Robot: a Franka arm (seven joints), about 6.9 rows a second.
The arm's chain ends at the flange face. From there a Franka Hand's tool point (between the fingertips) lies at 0.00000 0.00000 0.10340 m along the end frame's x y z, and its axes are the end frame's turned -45 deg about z.
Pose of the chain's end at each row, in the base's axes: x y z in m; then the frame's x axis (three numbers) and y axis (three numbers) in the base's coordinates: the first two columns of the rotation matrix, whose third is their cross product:
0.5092, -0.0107, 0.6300, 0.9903, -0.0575, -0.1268, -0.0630, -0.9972, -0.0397
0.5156, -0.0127, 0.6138, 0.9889, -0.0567, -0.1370, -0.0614, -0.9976, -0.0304
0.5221, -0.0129, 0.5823, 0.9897, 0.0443, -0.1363, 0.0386, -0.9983, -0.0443
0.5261, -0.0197, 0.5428, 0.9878, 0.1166, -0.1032, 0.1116, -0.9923, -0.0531
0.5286, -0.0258, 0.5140, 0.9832, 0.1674, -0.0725, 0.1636, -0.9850, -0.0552
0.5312, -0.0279, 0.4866, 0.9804, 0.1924, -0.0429, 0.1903, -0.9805, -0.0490
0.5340, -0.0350, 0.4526, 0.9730, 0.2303, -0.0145, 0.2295, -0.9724, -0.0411
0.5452, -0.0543, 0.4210, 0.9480, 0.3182, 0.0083, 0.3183, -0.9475, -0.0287
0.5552, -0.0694, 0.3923, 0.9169, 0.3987, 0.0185, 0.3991, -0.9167, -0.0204
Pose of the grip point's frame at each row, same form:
0.4964, -0.0058, 0.5275, 0.7448, 0.6645, -0.0616, 0.6557, -0.7458, -0.1177
0.5016, -0.0087, 0.5114, 0.7427, 0.6653, -0.0754, 0.6558, -0.7455, -0.1184
0.5078, -0.0089, 0.4800, 0.6725, 0.7372, -0.0651, 0.7271, -0.6746, -0.1277
0.5149, -0.0155, 0.4401, 0.6196, 0.7841, -0.0354, 0.7774, -0.6192, -0.1105
0.5203, -0.0214, 0.4110, 0.5795, 0.8149, -0.0122, 0.8109, -0.5781, -0.0903
0.5259, -0.0238, 0.3834, 0.5587, 0.8294, 0.0043, 0.8278, -0.5573, -0.0650
0.5316, -0.0312, 0.3493, 0.5257, 0.8504, 0.0188, 0.8503, -0.5247, -0.0393
0.5451, -0.0512, 0.3177, 0.4453, 0.8950, 0.0262, 0.8954, -0.4450, -0.0144
0.5561, -0.0667, 0.2889, 0.3661, 0.9301, 0.0275, 0.9306, -0.3663, -0.0013

